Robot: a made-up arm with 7 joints.
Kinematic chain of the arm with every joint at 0, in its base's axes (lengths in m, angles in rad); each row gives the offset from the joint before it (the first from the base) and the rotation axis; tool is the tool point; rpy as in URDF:
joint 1: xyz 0 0 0.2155 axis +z
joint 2: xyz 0 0 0 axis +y
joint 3: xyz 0 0 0.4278 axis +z
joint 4: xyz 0.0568 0 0 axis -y
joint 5: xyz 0.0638 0 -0.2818 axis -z
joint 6: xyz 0 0 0 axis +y
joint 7: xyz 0.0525 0 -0.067 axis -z
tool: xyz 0 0 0 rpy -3.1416 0 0
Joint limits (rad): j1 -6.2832..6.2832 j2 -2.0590..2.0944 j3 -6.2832..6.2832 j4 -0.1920..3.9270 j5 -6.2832..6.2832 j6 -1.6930..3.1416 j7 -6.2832..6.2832
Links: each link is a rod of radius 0.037 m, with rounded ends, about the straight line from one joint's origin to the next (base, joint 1, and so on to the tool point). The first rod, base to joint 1, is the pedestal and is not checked.
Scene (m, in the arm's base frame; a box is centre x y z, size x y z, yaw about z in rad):
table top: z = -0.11
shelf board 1: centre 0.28 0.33 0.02 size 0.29 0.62 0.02 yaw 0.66
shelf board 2: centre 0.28 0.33 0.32 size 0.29 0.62 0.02 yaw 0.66
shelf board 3: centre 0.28 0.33 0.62 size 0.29 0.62 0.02 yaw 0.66
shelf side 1: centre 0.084 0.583 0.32 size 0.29 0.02 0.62 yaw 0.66
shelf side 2: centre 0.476 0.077 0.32 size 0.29 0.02 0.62 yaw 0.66
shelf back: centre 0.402 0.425 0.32 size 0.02 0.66 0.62 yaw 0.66
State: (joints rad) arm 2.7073 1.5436 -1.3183 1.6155 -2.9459 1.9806 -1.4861
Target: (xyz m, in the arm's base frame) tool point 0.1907 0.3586 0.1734
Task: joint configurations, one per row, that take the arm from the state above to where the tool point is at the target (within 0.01 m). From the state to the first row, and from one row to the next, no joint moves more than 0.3 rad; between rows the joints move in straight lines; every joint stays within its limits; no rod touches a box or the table.
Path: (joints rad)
1: 2.7608 1.6335 -1.3085 1.3236 -2.9149 1.9854 -1.5655
2: 2.8143 1.7234 -1.2988 1.0317 -2.8838 1.9903 -1.6449
3: 2.7332 1.6793 -1.2933 0.7895 -2.8886 1.9302 -1.6052
4: 2.6521 1.6352 -1.2878 0.5473 -2.8934 1.8701 -1.5655
5: 2.5710 1.5910 -1.2823 0.3050 -2.8981 1.8100 -1.5258
6: 2.4898 1.5469 -1.2768 0.0628 -2.9029 1.7499 -1.4861
7: 2.2785 1.5600 -1.3346 0.3044 -2.8941 1.7536 -1.4861
8: 2.0672 1.5731 -1.3924 0.5460 -2.8854 1.7573 -1.4861

